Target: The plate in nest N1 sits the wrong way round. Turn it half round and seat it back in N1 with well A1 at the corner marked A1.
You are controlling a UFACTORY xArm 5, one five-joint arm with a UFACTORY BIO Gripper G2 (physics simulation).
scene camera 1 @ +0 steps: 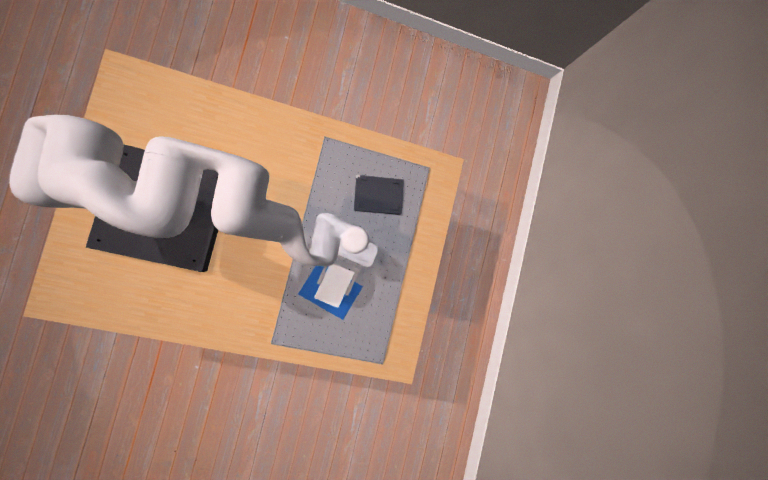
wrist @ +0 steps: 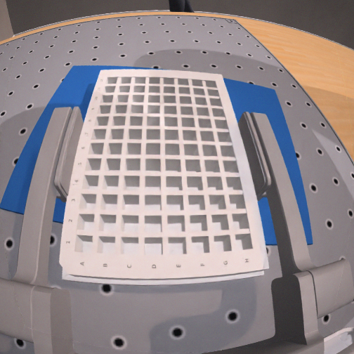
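The white plate (scene camera 1: 334, 289) (wrist: 161, 190) lies level over a blue square sheet (scene camera 1: 343, 311) (wrist: 287, 150), one short end reaching past the sheet's edge. In the wrist view its row letters A to H run along the near short edge and its column numbers up the left side, so well A1 (wrist: 84, 244) is at the near left corner. My gripper (scene camera 1: 335, 281) (wrist: 161, 152) is shut on the plate, a finger pad against each long side. A dark rectangular block (scene camera 1: 379, 195), which looks like a nest, shows no plate on it; no nest label is legible.
The blue sheet lies on a grey perforated board (scene camera 1: 317, 331) (wrist: 200, 35) on the wooden table (scene camera 1: 254, 316) (wrist: 305, 65). The dark block stands on the same board, towards its upper end in the scene view. The arm's dark base plate (scene camera 1: 147, 251) is at the left.
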